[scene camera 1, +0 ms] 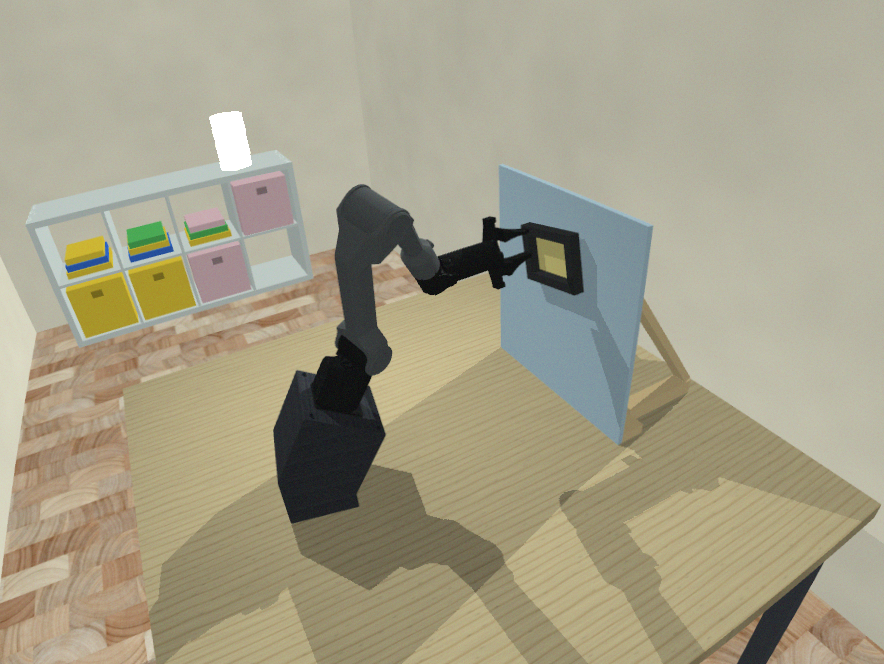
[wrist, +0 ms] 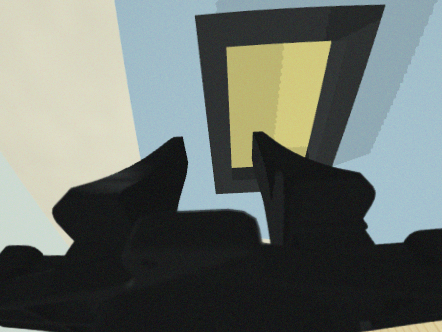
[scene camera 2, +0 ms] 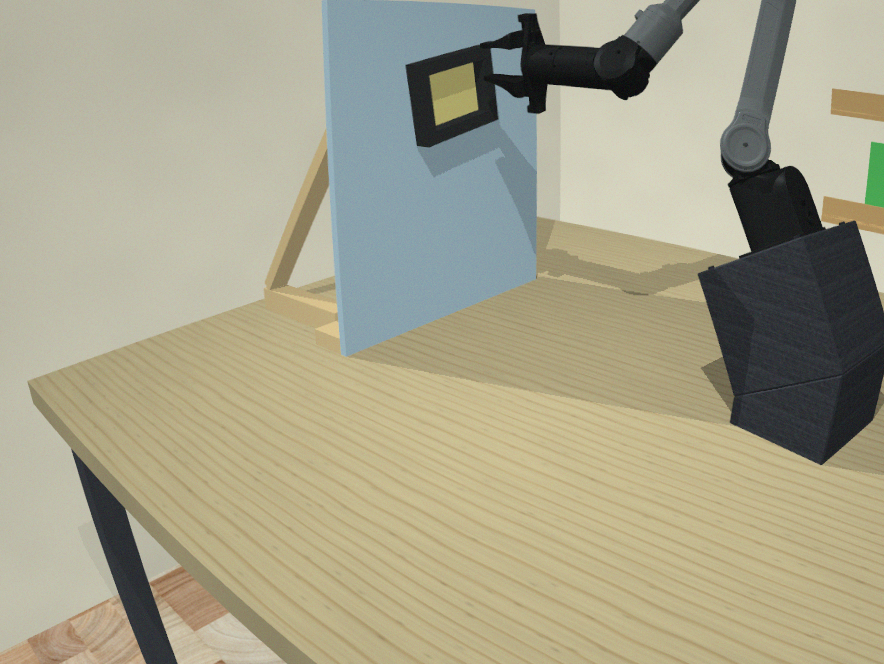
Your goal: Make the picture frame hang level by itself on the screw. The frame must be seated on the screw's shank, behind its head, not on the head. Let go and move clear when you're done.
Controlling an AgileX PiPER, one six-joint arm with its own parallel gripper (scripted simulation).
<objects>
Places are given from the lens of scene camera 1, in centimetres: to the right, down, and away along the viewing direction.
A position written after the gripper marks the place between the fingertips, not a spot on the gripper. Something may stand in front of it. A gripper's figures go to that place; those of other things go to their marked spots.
gripper (scene camera 1: 527,242): 18, -18, 117
wooden brace (scene camera 1: 648,320): 42, -2, 116
</objects>
